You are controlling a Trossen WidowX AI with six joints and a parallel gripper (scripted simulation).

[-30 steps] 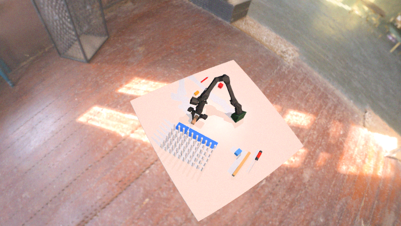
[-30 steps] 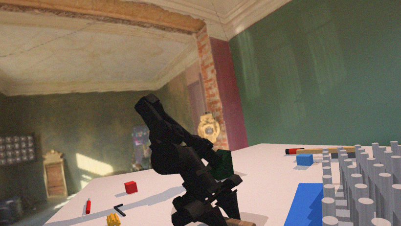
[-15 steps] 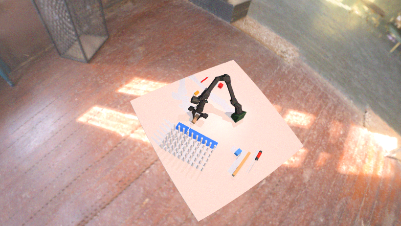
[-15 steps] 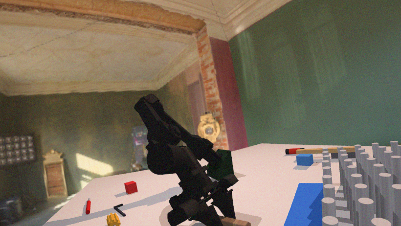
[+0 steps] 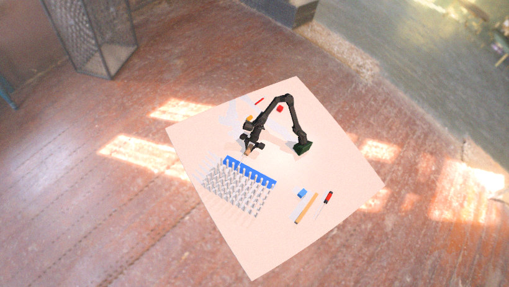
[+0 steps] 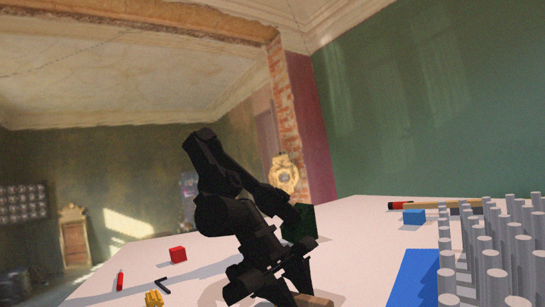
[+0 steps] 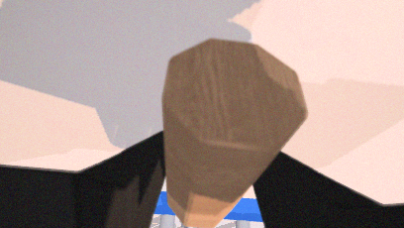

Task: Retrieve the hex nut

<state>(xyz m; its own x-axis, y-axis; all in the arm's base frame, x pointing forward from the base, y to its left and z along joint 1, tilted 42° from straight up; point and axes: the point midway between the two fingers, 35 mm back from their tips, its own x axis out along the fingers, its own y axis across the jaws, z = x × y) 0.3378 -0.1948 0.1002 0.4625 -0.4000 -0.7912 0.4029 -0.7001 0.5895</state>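
Now: gripper tip 10 cm past the blue block, 49 cm to the right of it and 1 cm below it. Also, from my gripper tip: yellow piece (18 cm behind, 23 cm to the right, 1 cm above); then allen key (30 cm behind, 22 cm to the right, 1 cm below); then blue taped strip (10 cm ahead, 14 cm to the left, 1 cm below).
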